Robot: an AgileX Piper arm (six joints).
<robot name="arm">
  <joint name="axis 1" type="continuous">
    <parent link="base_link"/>
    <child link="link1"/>
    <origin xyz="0 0 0.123" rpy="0 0 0"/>
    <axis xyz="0 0 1"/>
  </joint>
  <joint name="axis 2" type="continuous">
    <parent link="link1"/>
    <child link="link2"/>
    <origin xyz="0 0 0" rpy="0 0 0"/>
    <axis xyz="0 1 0"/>
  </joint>
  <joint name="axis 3" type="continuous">
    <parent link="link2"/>
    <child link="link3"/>
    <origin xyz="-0.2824 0 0.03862" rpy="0 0 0"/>
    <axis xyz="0 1 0"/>
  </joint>
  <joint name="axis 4" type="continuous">
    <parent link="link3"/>
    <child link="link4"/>
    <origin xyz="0.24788 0 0.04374" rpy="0 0 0"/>
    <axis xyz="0.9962 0 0.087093"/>
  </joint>
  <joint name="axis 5" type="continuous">
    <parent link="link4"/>
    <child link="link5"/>
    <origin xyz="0 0 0" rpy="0 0 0"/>
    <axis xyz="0 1 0"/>
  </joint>
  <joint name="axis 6" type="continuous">
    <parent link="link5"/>
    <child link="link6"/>
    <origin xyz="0.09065 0 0.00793" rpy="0 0 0"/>
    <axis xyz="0.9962 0 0.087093"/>
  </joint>
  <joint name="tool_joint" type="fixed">
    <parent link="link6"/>
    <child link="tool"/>
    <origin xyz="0 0 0" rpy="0 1.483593 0"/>
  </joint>
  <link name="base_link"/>
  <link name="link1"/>
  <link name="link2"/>
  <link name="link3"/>
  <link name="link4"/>
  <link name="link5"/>
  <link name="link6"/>
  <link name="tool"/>
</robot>
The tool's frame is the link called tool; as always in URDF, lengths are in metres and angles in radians. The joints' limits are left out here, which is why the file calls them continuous.
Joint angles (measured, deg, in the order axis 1, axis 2, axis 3, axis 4, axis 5, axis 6), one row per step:
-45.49, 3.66, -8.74, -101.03, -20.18, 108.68
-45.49, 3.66, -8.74, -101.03, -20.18, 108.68
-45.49, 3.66, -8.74, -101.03, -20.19, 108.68
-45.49, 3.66, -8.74, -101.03, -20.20, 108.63
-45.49, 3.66, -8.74, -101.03, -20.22, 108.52
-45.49, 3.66, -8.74, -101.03, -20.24, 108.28
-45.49, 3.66, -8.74, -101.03, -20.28, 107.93
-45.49, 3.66, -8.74, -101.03, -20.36, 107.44
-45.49, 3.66, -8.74, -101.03, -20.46, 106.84
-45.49, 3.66, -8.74, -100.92, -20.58, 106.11
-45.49, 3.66, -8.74, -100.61, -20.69, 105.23
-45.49, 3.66, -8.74, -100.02, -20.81, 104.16
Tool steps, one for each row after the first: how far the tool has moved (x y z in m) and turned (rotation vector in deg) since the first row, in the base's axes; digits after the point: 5 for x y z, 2 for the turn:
0.00000, 0.00000, 0.00000, 0.00, 0.00, 0.00
0.00001, 0.00001, 0.00000, 0.00, 0.00, 0.01
0.00001, 0.00003, -0.00001, -0.04, 0.03, 0.01
0.00003, 0.00006, -0.00002, -0.14, 0.08, 0.02
0.00004, 0.00008, -0.00002, -0.36, 0.19, 0.02
0.00007, 0.00014, -0.00004, -0.67, 0.35, 0.02
0.00013, 0.00025, -0.00007, -1.11, 0.58, 0.05
0.00020, 0.00039, -0.00011, -1.65, 0.86, 0.09
0.00028, 0.00057, -0.00009, -2.23, 1.12, 0.15
0.00036, 0.00076, 0.00004, -2.81, 1.30, 0.22
0.00044, 0.00101, 0.00031, -3.36, 1.37, 0.33

